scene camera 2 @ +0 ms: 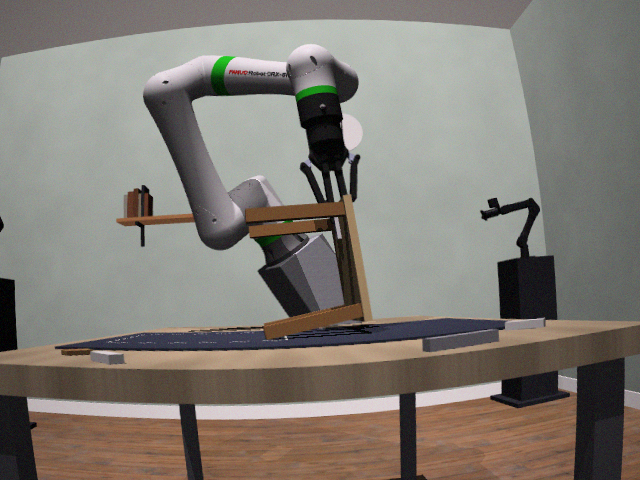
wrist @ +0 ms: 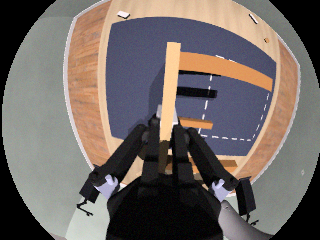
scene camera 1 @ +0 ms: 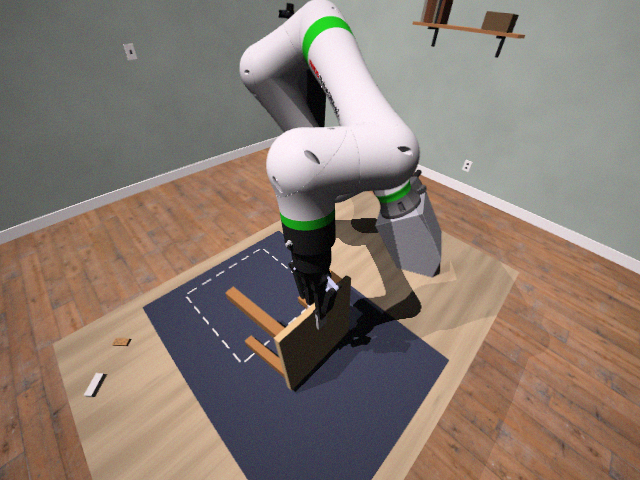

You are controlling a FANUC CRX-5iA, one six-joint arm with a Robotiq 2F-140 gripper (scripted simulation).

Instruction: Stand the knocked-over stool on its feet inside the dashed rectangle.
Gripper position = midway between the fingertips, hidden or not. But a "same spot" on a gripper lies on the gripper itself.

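On scene camera 2 I can see my gripper, a wooden stool (348, 251) and a grey bar (433, 344). The wrist view has my gripper and the stool, but the bar is out of frame in the wrist view. Scene camera 1 gives me my gripper (317, 322) and the stool again, and in scene camera 1 the bar is out of frame too. On my gripper, (wrist: 107, 178) and (scene camera 2: 352, 158) are the same spot. And on the stool, (wrist: 188, 61) is the same spot as (scene camera 1: 278, 330).
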